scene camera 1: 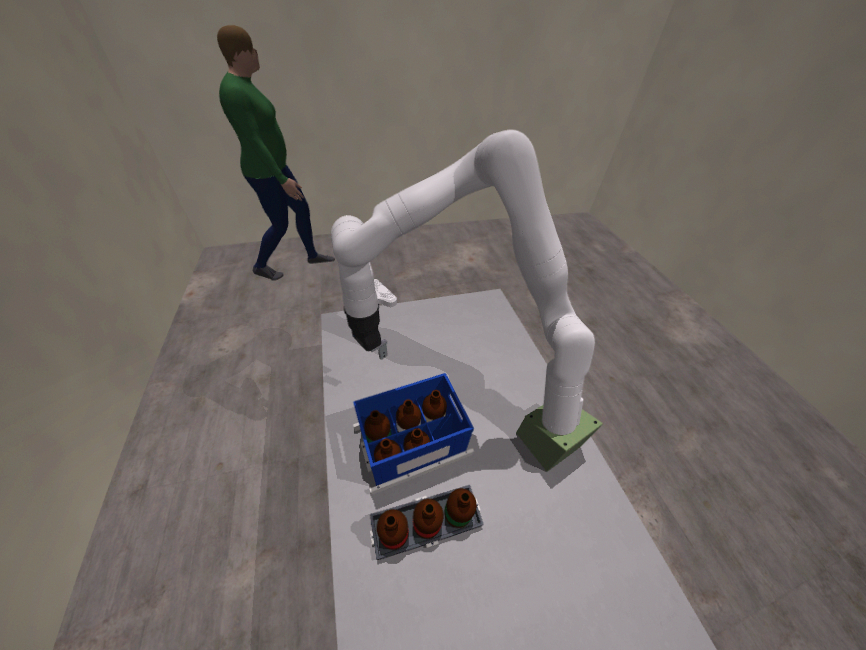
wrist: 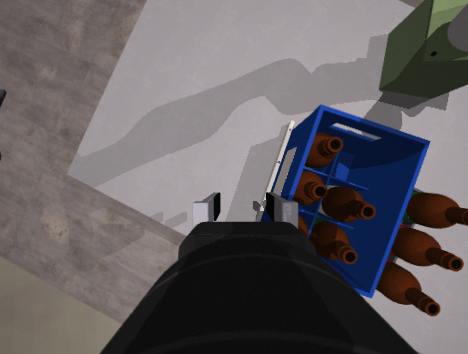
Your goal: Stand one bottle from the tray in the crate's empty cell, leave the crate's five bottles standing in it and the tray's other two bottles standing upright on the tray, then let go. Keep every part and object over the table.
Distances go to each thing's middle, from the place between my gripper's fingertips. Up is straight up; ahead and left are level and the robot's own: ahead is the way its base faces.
My gripper is now 11 cm past the brown bottle (scene camera 1: 461, 505), 39 cm to the right of it and 19 cm above it.
